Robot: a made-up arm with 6 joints.
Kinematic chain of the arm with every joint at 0, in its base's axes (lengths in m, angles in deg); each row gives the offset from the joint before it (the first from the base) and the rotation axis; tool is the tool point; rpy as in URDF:
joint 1: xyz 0 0 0.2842 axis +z
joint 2: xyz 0 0 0 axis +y
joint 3: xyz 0.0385 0 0.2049 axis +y
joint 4: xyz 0.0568 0 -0.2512 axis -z
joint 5: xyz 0 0 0 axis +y
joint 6: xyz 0.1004 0 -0.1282 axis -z
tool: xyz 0 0 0 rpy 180 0 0
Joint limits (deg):
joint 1: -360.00..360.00
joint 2: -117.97..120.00
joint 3: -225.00..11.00
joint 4: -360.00..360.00
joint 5: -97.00..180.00
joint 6: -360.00..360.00
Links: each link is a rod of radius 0.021 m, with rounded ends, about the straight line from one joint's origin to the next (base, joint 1, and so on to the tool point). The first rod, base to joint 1, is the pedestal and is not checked.
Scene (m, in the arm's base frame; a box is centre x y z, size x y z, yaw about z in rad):
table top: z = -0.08
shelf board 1: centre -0.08 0.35 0 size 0.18 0.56 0.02 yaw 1.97
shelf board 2: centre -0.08 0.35 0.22 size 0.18 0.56 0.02 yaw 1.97
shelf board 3: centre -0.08 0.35 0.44 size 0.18 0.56 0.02 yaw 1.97
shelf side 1: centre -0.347 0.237 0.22 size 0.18 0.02 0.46 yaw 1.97
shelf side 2: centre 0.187 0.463 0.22 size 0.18 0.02 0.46 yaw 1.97
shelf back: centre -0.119 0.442 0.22 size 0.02 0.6 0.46 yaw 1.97
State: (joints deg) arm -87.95 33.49 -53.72 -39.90 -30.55 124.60
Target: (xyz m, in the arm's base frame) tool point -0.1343 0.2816 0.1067
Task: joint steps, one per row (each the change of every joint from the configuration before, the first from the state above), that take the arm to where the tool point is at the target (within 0.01 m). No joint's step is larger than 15 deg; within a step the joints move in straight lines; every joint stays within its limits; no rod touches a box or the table.
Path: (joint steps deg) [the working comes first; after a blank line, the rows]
Joints at the target: -229.90 38.14 -28.68 29.66 -39.33 124.60
Straight joint move there: touches shelf side 1.

1: -12.74 2.39 7.82 14.07 10.35 9.21
2: -12.74 2.40 7.81 14.07 10.36 9.22
3: -12.74 2.39 7.82 14.07 10.35 9.21
4: -12.74 2.40 7.81 14.07 10.36 9.22
5: -13.00 -0.71 -0.89 1.90 -7.17 -5.27
6: -13.00 -0.70 -0.88 1.90 -7.17 -5.26
7: -13.00 -0.70 -0.89 1.89 -7.17 -5.27
8: -13.00 -0.71 -0.89 1.90 -7.17 -5.26
9: -12.99 -0.70 -0.89 1.90 -7.18 -5.27
10: -13.00 -0.71 -0.89 1.90 -7.17 -5.26
11: -13.00 -0.70 -0.89 1.89 -7.17 -5.27

